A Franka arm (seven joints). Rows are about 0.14 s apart.
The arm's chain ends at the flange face. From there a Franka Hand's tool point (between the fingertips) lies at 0.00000 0.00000 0.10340 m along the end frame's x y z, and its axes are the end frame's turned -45 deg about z.
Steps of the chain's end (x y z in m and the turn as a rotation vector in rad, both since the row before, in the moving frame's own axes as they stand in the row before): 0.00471, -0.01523, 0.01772, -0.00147, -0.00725, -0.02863; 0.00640, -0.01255, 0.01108, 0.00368, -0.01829, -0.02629; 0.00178, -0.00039, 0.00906, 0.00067, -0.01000, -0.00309; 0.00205, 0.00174, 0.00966, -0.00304, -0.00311, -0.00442; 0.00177, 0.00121, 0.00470, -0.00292, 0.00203, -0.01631; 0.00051, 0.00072, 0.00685, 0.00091, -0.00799, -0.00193; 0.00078, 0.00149, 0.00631, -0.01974, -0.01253, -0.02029; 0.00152, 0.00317, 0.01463, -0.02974, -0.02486, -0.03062
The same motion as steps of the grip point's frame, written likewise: 0.01346, -0.00785, 0.01772, 0.00409, -0.00617, -0.02863; 0.01231, -0.00594, 0.01106, 0.01554, -0.01033, -0.02629; 0.00085, 0.00020, 0.00905, 0.00754, -0.00660, -0.00309; -0.00023, 0.00268, 0.00966, 0.00005, -0.00435, -0.00442; 0.00033, 0.00247, 0.00470, -0.00350, -0.00063, -0.01631; -0.00067, 0.00022, 0.00685, 0.00629, -0.00501, -0.00193; -0.00286, 0.00216, 0.00628, -0.00510, -0.02282, -0.02029; -0.00515, 0.00373, 0.01455, -0.00345, -0.03861, -0.03062
